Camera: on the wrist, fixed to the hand. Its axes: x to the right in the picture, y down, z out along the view.
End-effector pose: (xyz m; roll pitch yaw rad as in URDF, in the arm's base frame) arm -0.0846 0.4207 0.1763 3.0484 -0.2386 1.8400
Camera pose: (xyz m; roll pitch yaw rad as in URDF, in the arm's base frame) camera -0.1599 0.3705 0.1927 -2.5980 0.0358 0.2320
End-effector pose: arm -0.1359 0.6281 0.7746 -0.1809 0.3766 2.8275
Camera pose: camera -0.0826 0.7029 0.7694 0.6855 0.0409 -1.8207
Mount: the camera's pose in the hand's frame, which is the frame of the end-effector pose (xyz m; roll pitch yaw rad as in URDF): -0.0237 -0.0835 -0.0305 0.3009 -0.1191 1.6157
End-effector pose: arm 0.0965 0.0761 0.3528 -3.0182 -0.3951 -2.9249
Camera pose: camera 0.1501 0.0069 0.3811 -2.4393 0.2410 1.8403
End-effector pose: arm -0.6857 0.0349 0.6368 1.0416 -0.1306 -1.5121
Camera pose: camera -0.7022 0.0461 0.5470 -0.1013 -1.1258 0.4483
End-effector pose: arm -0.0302 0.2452 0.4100 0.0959 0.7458 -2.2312
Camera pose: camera -0.0669 0.3287 0.3979 1.0580 -0.1880 -0.7746
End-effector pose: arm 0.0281 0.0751 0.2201 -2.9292 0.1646 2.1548
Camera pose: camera -0.0260 0.0206 0.2708 -3.0239 0.3189 0.4814
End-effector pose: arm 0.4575 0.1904 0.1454 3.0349 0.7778 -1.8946
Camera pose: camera 0.5399 0.1647 0.1773 2.6702 -0.0224 2.7772
